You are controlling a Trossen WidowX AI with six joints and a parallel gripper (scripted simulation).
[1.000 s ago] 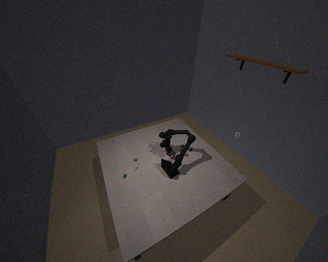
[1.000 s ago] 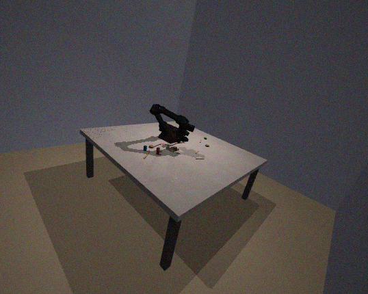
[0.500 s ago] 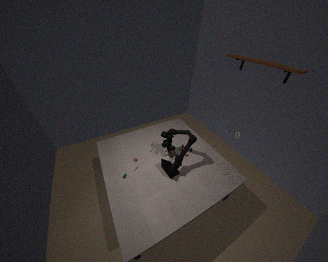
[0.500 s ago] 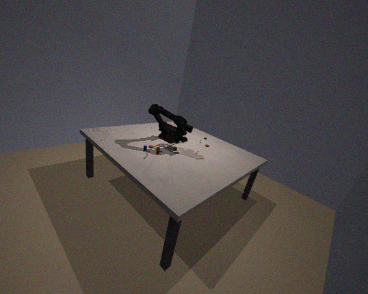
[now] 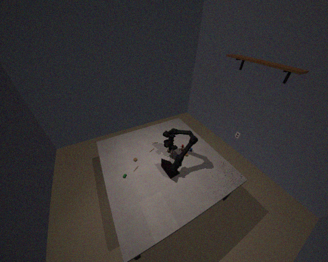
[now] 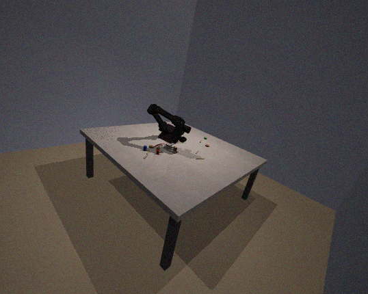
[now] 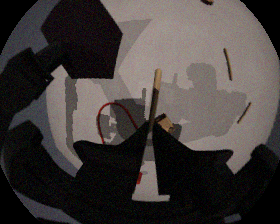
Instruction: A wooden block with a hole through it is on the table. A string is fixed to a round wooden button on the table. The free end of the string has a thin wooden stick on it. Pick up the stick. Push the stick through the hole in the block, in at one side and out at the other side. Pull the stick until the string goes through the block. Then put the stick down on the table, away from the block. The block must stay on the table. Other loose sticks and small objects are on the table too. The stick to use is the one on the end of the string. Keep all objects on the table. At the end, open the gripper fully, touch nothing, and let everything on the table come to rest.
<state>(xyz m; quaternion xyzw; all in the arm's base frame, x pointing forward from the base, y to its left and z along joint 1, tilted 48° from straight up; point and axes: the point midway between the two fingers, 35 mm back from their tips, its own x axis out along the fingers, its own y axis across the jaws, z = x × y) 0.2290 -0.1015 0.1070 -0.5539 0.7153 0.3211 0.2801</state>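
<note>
My gripper tip is 40 mm above the wooden block, 20 mm short of it and 10 mm to the left of it. Round my gripper tip: red object 200 mm to the right, 40 mm below, 10 mm behind; button 150 mm to the right, 140 mm behind, 50 mm below; thin wooden stick 10 mm to the left.
</note>
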